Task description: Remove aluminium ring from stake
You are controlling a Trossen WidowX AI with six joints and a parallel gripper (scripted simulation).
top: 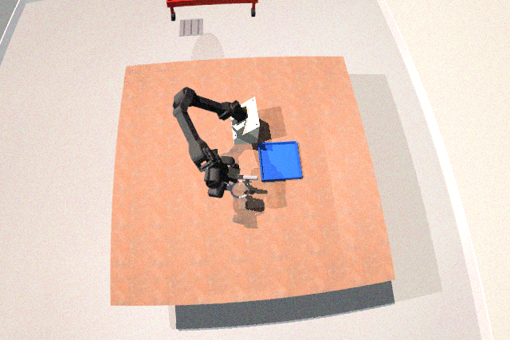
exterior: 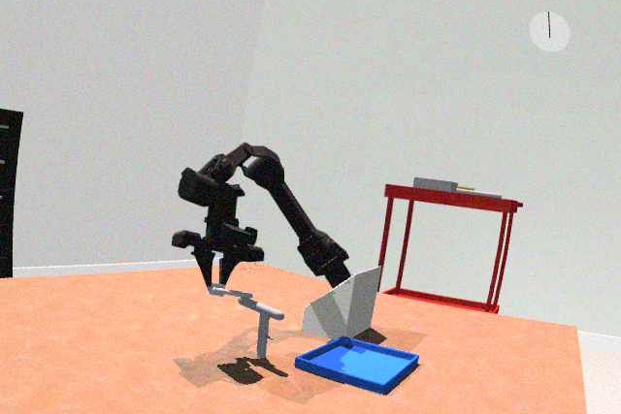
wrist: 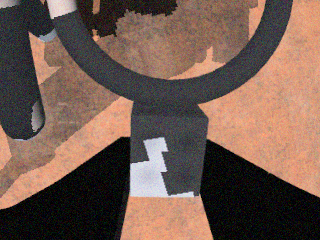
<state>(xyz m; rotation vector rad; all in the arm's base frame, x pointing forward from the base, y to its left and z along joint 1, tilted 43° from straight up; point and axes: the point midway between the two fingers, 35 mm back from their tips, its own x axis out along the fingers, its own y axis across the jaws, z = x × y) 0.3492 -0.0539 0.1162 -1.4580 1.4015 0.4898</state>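
Right now the ring is 2 cm ahead of my gripper tip, 5 cm to the left of it and 1 cm above it. The rest, counted from my gripper tip: blue tray 14 cm behind, 27 cm to the left, 12 cm below.
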